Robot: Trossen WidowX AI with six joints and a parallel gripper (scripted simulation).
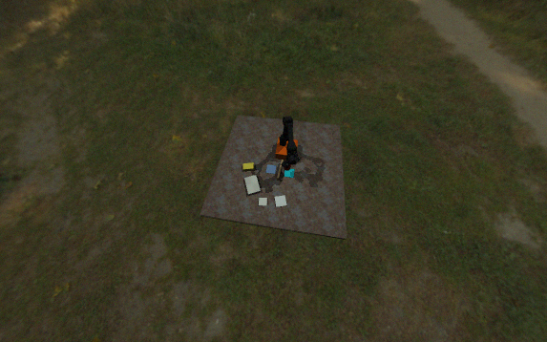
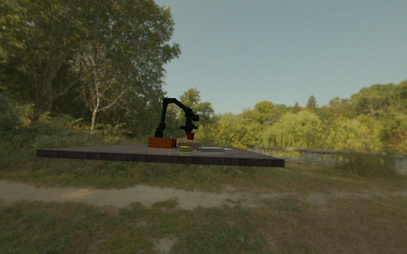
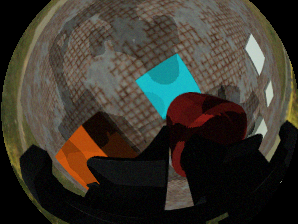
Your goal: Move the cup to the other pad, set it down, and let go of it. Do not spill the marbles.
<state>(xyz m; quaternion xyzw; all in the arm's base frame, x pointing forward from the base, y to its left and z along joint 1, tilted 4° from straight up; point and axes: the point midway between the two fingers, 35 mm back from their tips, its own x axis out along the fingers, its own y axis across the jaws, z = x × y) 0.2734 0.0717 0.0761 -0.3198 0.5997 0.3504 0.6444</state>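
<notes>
My gripper tip is now 3 cm short of the cyan pad, 1 cm to the right of it and 12 cm above it. Also, from my gripper tip: light blue pad: 18 cm to the right, 12 cm below; then wooden stick: 2 cm ahead, 8 cm to the right, 10 cm below; then red cup: 3 cm ahead, 2 cm to the right.
</notes>
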